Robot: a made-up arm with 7 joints.
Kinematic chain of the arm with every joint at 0, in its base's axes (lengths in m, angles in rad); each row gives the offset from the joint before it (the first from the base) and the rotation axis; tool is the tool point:
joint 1: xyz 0 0 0.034 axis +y
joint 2: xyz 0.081 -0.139 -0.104 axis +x
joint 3: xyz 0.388 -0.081 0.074 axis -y
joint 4: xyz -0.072 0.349 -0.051 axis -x
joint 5: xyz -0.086 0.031 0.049 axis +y
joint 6: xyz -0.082 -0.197 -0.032 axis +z
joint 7: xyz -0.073 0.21 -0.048 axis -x
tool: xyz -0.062 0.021 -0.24
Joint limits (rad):
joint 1: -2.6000..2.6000
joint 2: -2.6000..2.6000
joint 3: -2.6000..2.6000
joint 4: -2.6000..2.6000
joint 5: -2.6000..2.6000
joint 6: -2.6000..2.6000
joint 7: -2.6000..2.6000
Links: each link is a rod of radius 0.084 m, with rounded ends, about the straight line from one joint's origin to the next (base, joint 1, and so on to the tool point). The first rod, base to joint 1, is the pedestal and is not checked.
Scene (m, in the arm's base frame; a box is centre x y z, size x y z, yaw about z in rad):
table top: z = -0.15
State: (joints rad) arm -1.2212 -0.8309 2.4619 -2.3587 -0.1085 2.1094 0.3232
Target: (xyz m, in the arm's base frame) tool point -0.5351 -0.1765 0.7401
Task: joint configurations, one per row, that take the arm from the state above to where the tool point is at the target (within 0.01 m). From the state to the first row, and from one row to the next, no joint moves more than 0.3 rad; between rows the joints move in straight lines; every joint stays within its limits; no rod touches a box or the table.
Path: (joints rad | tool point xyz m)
1: -1.2784 -0.5557 2.4849 -2.2039 -0.2124 2.1759 0.3172 | 0.6139 0.5097 0.6343
2: -1.3357 -0.2804 2.5079 -2.0490 -0.3162 2.2424 0.3112 | 0.3058 0.5740 0.7377
3: -1.3929 -0.0052 2.5309 -1.8942 -0.4201 2.3090 0.3052 | -0.0146 0.5168 0.8026
4: -1.4502 0.2701 2.5540 -1.7394 -0.5240 2.3755 0.2992 | -0.2909 0.3474 0.8200
5: -1.5074 0.5453 2.5770 -1.5846 -0.6279 2.4420 0.2932 | -0.4739 0.0994 0.7940
6: -1.5647 0.8205 2.6000 -1.4297 -0.7317 2.5085 0.2872 | -0.5351 -0.1765 0.7401

